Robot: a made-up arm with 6 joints. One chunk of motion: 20 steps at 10 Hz.
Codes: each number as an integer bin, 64 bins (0 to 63) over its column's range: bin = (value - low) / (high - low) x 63, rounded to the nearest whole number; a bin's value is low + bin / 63 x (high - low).
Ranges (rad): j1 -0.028..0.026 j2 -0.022..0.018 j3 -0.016..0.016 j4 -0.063..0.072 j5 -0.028..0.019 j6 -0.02..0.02
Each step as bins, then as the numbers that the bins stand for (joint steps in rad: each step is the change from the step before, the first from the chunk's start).
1 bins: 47 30 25 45 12 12
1 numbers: 0.01229 -0.00295 -0.00330 0.03343 -0.01905 -0.01238
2 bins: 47 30 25 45 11 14
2 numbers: 0.01229 -0.00295 -0.00330 0.03343 -0.01979 -0.01111
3 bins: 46 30 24 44 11 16
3 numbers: 0.01143 -0.00295 -0.00381 0.03129 -0.01979 -0.00984
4 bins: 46 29 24 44 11 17
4 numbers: 0.01143 -0.00359 -0.00381 0.03129 -0.01979 -0.00921
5 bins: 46 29 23 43 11 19
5 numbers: 0.01143 -0.00359 -0.00432 0.02914 -0.01979 -0.00794
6 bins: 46 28 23 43 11 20
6 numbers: 0.01143 -0.00422 -0.00432 0.02914 -0.01979 -0.00730
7 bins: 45 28 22 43 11 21
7 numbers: 0.01057 -0.00422 -0.00483 0.02914 -0.01979 -0.00667
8 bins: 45 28 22 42 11 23
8 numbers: 0.01057 -0.00422 -0.00483 0.02700 -0.01979 -0.00540
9 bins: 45 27 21 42 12 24
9 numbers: 0.01057 -0.00486 -0.00533 0.02700 -0.01905 -0.00476
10 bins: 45 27 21 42 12 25
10 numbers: 0.01057 -0.00486 -0.00533 0.02700 -0.01905 -0.00413
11 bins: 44 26 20 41 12 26
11 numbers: 0.00971 -0.00549 -0.00584 0.02486 -0.01905 -0.00349
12 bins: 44 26 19 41 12 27
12 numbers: 0.00971 -0.00549 -0.00635 0.02486 -0.01905 -0.00286
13 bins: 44 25 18 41 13 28
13 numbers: 0.00971 -0.00613 -0.00686 0.02486 -0.01830 -0.00222
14 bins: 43 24 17 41 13 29
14 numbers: 0.00886 -0.00676 -0.00737 0.02486 -0.01830 -0.00159
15 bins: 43 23 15 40 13 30
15 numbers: 0.00886 -0.00740 -0.00838 0.02271 -0.01830 -0.00095
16 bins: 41 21 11 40 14 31
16 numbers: 0.00714 -0.00867 -0.01041 0.02271 -0.01756 -0.00032
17 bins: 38 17 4 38 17 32
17 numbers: 0.00457 -0.01121 -0.01397 0.01843 -0.01532 0.00032
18 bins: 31 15 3 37 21 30
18 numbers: -0.00143 -0.01248 -0.01448 0.01629 -0.01233 -0.00095
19 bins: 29 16 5 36 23 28
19 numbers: -0.00314 -0.01184 -0.01346 0.01414 -0.01084 -0.00222
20 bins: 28 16 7 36 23 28
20 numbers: -0.00400 -0.01184 -0.01244 0.01414 -0.01084 -0.00222
